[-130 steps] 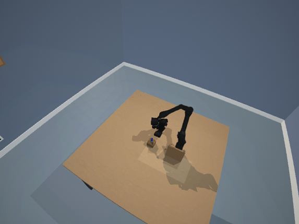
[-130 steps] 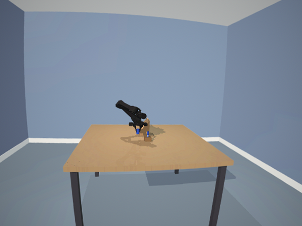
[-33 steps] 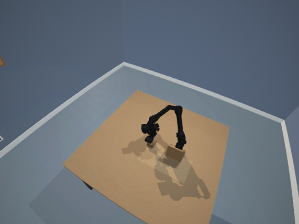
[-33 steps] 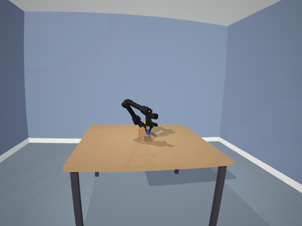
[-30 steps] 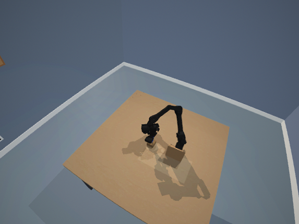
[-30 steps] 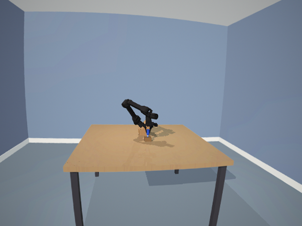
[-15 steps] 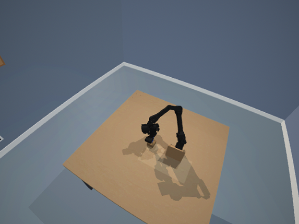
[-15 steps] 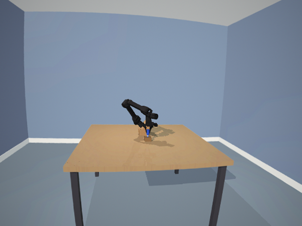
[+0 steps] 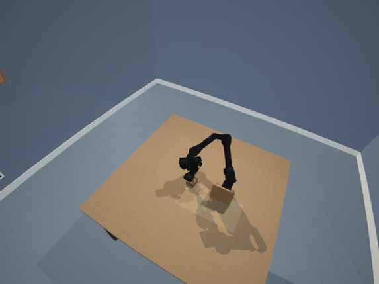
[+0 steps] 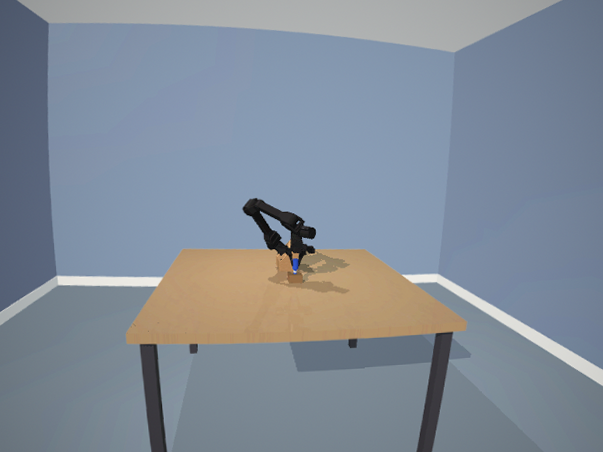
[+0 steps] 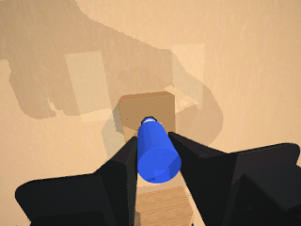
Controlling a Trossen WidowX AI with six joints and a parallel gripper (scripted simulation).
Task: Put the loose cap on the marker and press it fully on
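Right now the blue cap is 1 cm above my gripper tip. From my gripper tip the other things lie so: holder block 6 cm below.
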